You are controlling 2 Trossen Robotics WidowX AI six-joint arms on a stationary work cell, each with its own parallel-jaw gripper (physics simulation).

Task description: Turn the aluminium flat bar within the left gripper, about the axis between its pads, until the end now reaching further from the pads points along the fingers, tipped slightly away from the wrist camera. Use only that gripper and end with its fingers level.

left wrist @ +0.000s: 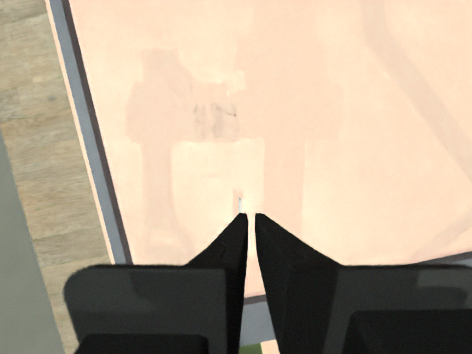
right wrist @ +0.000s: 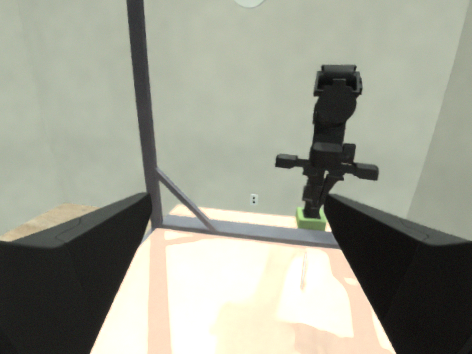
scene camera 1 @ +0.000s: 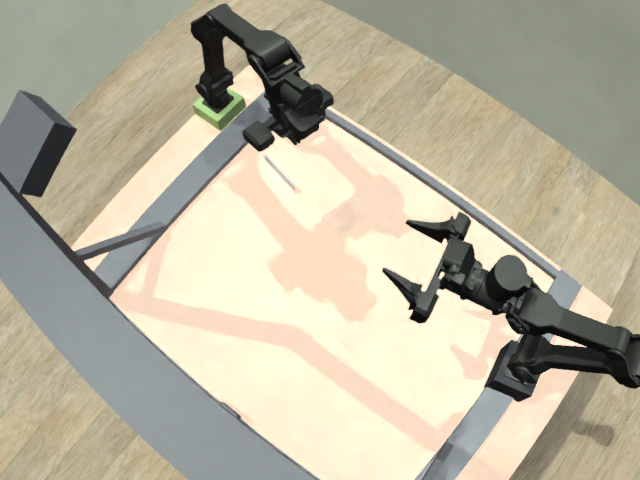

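Seen in the pictures: left gripper, fingertip midpoint: (left wrist: 250,221) (right wrist: 316,207) (scene camera 1: 296,143); right gripper, fingertip midpoint: (right wrist: 239,201) (scene camera 1: 394,244); left arm's base, origin of the base link: (right wrist: 311,214) (scene camera 1: 217,100); right arm's base, origin of the base link: (scene camera 1: 521,367).
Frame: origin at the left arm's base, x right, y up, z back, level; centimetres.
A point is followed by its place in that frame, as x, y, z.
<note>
The aluminium flat bar (scene camera 1: 280,172) @[5.8, -2.4, -27.2] (left wrist: 240,204) @[6.5, -1.9, -31.6] (right wrist: 304,270) @[5.8, -1.9, -28.8] is a thin pale strip that lies on the table top, apart from both grippers. In the left wrist view a short piece of one end shows just beyond the left fingertip; the rest is hidden behind the finger. My left gripper (left wrist: 250,221) @[7.3, 20.7, -35.3] points down above the table with its fingers together, a narrow slit between the tips and no bar in it. In scene camera 1 its fingertips are hidden. My right gripper (scene camera 1: 395,245) @[19.2, 36.4, -66.8] (right wrist: 239,201) @[19.2, 36.4, -66.8] is wide open and empty, at the right of scene camera 1.
A grey frame bar (scene camera 1: 439,180) @[-16.7, -2.9, -58.6] runs along the upper right edge of the table, and a large grey beam (scene camera 1: 103,351) @[57.2, 99.1, -70.4] crosses the lower left. A diagonal grey brace (scene camera 1: 124,240) @[44.7, 7.8, -13.9] stands at the left. The left arm stands on a green base block (scene camera 1: 221,119) @[3.7, -0.6, -5.0] (right wrist: 311,223) @[0.4, -1.1, -5.0].
</note>
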